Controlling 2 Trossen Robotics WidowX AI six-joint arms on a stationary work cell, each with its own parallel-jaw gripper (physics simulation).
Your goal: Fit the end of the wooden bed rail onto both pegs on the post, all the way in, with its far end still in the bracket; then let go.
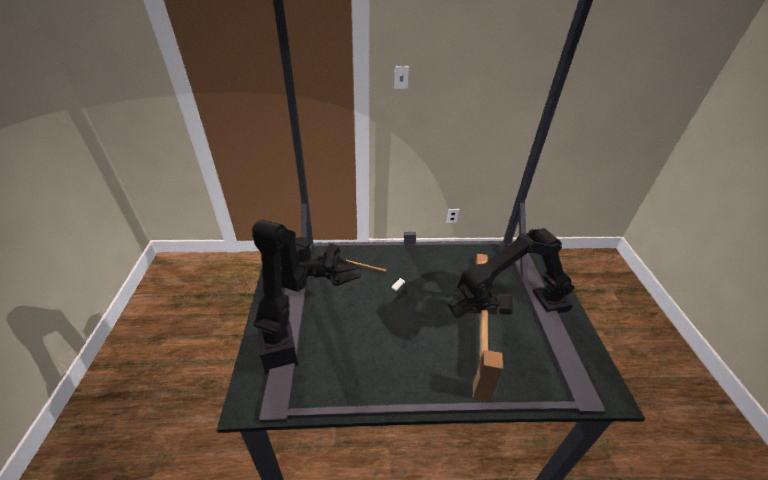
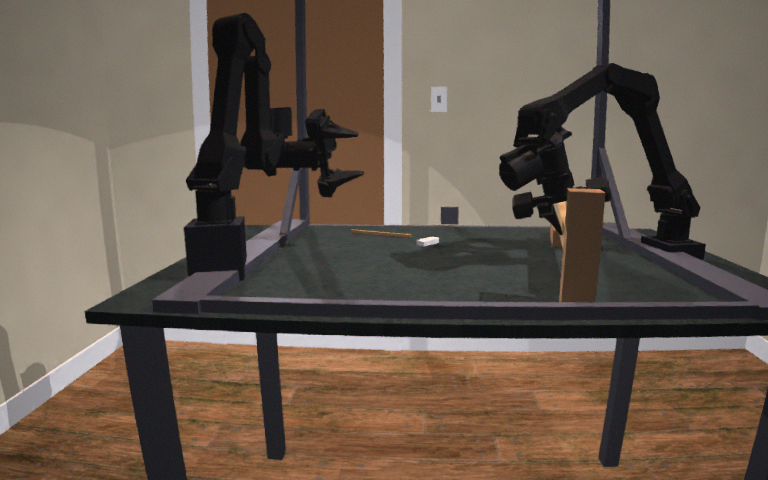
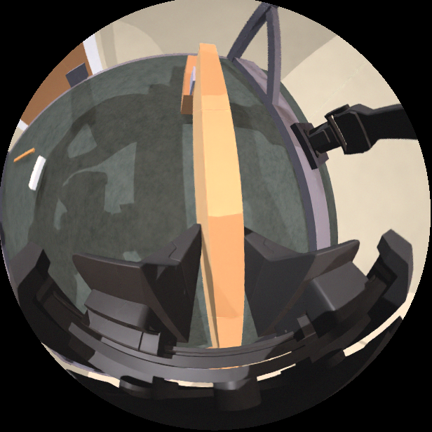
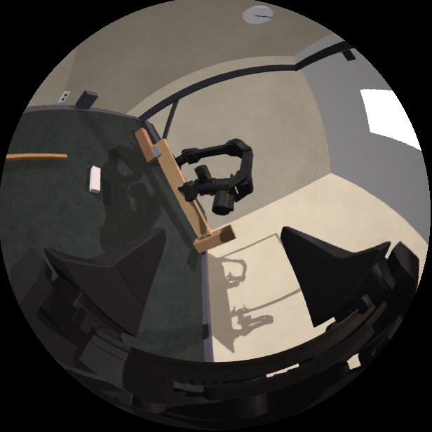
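Pixels of known places: left gripper, between the fingertips: (image 1: 484, 311); right gripper, between the fingertips: (image 1: 359, 271) (image 2: 361, 154); left arm's base, origin of its link: (image 1: 552, 296) (image 2: 672, 240); right arm's base, origin of its link: (image 1: 275, 337) (image 2: 215, 221).
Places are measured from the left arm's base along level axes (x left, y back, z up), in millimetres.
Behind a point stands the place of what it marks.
Observation:
The wooden bed rail (image 1: 483, 333) {x 135, y -350, z 60 mm} (image 2: 560, 210) {x -62, y -263, z 63 mm} (image 3: 217, 165) (image 4: 177, 182) spans between an upright wooden block at the near table edge (image 1: 488, 374) {x 292, y -416, z 105 mm} (image 2: 582, 243) {x 294, y -413, z 69 mm} (image 4: 212, 240) and a far wooden block (image 1: 481, 258) {x -239, y -176, z 5 mm} (image 3: 186, 104) (image 4: 144, 142). A small grey piece (image 3: 193, 80) (image 4: 156, 150) shows between the far block and the rail's far end. The near end meets or nearly meets the near block; pegs and seating depth cannot be made out. My left gripper (image 3: 215, 228) (image 4: 179, 187) is shut on the rail, one finger on each side. My right gripper (image 1: 358, 270) {x -96, y -705, z 185 mm} (image 2: 360, 153) {x -96, y -705, z 185 mm} (image 4: 225, 233) is open, empty, raised at left.
A small white block (image 1: 398, 284) {x -196, y -536, z -23 mm} (image 2: 427, 241) {x -183, y -541, z -25 mm} (image 3: 37, 173) (image 4: 95, 179) and a thin orange stick (image 1: 365, 265) {x -330, y -639, z -28 mm} (image 2: 380, 233) {x -327, y -638, z -31 mm} (image 3: 24, 155) (image 4: 37, 156) lie on the table between the arms. Grey frame bars (image 1: 430, 407) {x 293, y -573, z -15 mm} (image 2: 396, 308) {x 280, y -687, z -20 mm} run along the table edges.

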